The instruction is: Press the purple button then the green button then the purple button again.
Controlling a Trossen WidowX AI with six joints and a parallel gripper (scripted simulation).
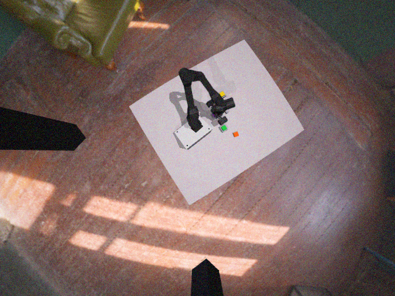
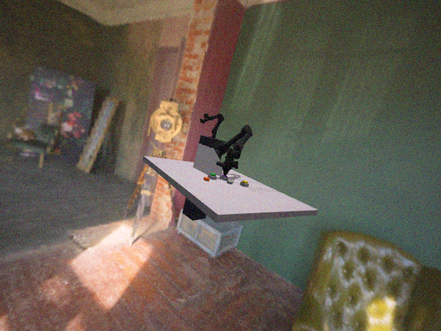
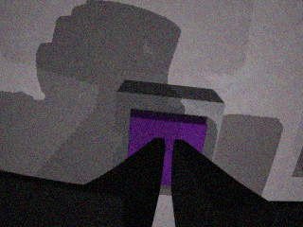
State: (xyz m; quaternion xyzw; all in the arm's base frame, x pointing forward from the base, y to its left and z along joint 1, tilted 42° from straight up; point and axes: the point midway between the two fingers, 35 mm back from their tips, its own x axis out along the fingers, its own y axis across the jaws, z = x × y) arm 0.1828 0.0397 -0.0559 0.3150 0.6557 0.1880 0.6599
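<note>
My gripper tip is now 1 cm above the purple button. The rest, counted from my gripper tip: grey block: 9 cm ahead, 3 cm to the right, 2 cm below; then yellow button: 14 cm ahead, 8 cm to the left, 1 cm below; then green button: 2 cm behind, 11 cm to the right.
</note>
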